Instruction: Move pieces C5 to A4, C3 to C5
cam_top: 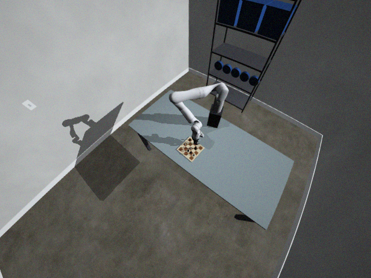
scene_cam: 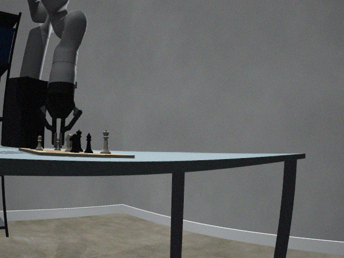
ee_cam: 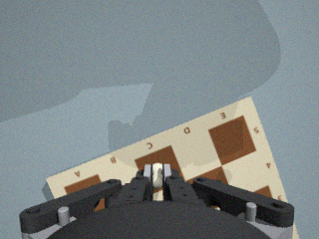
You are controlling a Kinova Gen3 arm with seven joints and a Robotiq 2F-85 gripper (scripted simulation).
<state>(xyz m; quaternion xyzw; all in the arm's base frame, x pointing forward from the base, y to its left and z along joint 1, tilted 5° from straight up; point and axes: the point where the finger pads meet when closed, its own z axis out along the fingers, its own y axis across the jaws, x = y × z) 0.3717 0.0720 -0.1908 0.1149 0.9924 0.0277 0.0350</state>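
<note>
The black pawn is 7 cm to the right of my hand, 1 cm below it and 1 cm ahead of it. Also, from my hand: black bishop: 10 cm ahead, 5 cm to the left; then chessboard: 7 cm ahead, 3 cm below, 1 cm to the left.
</note>
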